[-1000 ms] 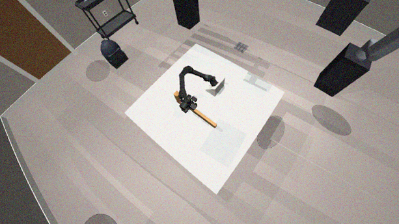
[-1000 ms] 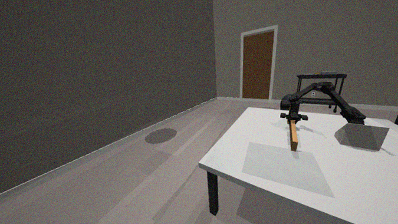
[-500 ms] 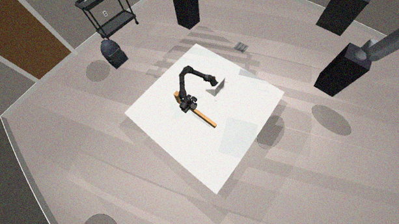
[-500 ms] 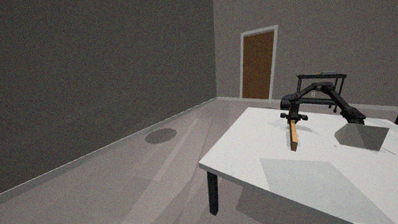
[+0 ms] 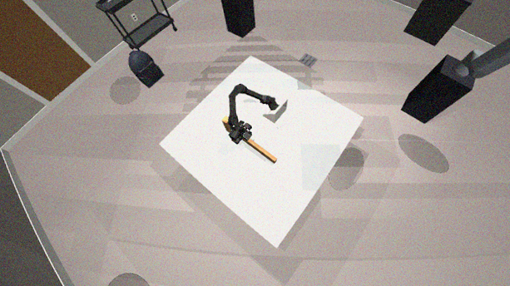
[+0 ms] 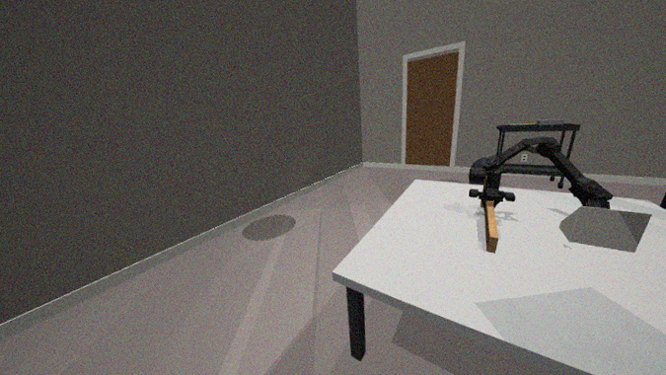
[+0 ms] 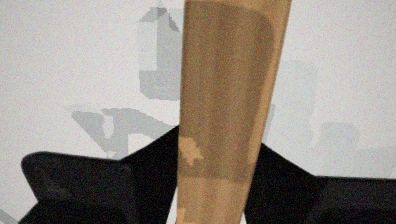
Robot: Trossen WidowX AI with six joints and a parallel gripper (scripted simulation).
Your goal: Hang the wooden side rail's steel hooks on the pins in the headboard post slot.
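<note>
Right now my gripper tip is 150 mm to the left of the headboard post and 40 mm below it.
</note>
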